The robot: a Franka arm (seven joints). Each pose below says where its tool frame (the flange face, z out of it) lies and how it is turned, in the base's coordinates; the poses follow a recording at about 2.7 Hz.
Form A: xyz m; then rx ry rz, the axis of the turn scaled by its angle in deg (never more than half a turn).
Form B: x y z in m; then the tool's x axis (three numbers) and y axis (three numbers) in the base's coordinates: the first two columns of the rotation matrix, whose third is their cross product. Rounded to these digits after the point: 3 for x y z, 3 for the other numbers.
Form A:
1: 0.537, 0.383, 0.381, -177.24, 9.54, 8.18
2: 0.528, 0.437, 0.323, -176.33, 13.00, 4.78
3: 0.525, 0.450, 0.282, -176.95, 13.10, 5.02
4: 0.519, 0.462, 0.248, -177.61, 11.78, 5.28
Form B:
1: 0.537, 0.383, 0.381, 0.990, -0.105, -0.094, -0.109, -0.993, -0.035
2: 0.528, 0.437, 0.323, 0.988, -0.145, -0.058, -0.148, -0.988, -0.050
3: 0.525, 0.450, 0.282, 0.988, -0.146, -0.060, -0.148, -0.988, -0.039
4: 0.519, 0.462, 0.248, 0.989, -0.131, -0.061, -0.133, -0.991, -0.030
